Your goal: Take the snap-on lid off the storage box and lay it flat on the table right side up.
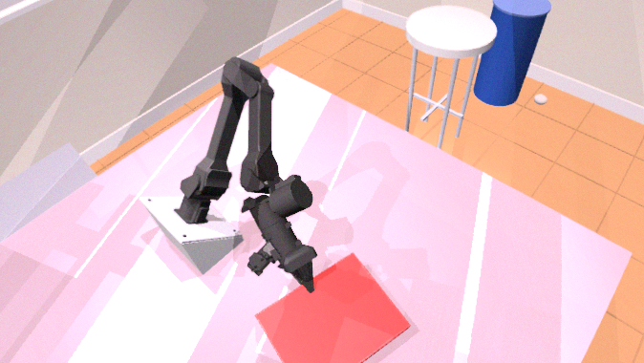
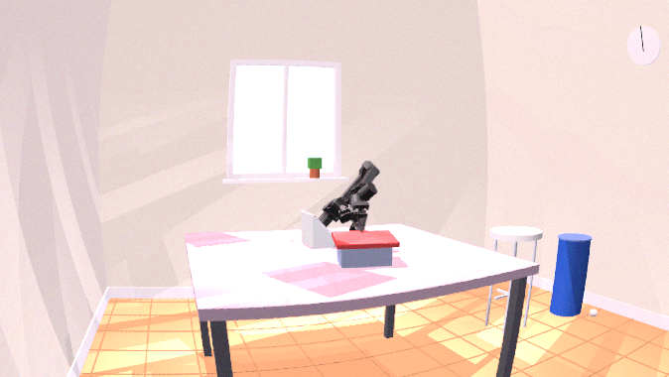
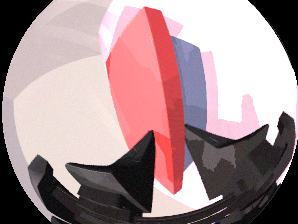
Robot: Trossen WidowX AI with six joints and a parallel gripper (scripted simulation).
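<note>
The red lid lies 80 mm ahead of my gripper tip and 20 mm to the right of it. Also, from my gripper tip: grey-blue storage box: 70 mm ahead, 20 mm to the right, 60 mm below.
</note>
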